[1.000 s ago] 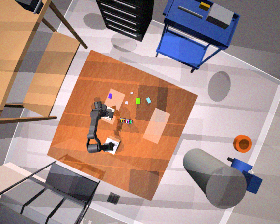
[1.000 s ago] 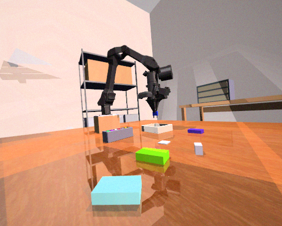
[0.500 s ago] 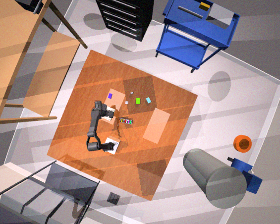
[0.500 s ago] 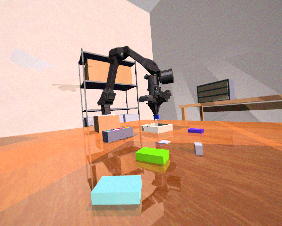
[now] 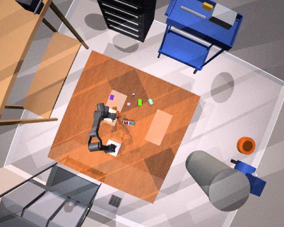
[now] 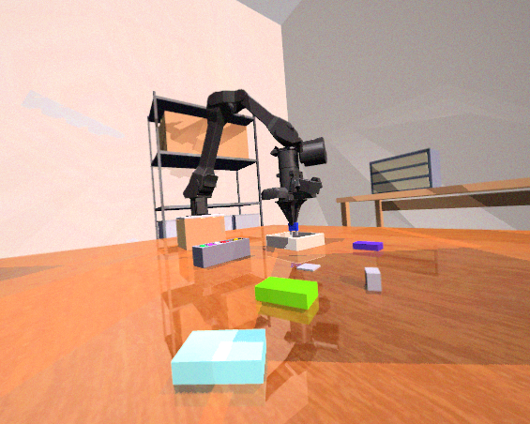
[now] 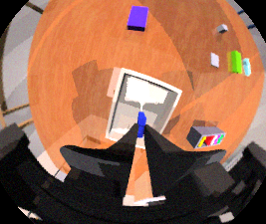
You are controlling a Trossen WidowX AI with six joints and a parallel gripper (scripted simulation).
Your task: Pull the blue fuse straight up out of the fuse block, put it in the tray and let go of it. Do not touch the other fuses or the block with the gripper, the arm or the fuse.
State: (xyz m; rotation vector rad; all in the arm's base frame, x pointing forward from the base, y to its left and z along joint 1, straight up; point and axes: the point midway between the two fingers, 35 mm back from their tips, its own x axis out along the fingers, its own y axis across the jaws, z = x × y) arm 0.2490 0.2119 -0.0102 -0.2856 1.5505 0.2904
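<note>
Right now my gripper tip is 10 mm above the blue fuse. Round my gripper tip: small grey block: 320 mm ahead, 100 mm to the right, 50 mm below; then white tray: 50 mm below; then green block: 280 mm ahead, 200 mm to the right, 50 mm below.
</note>
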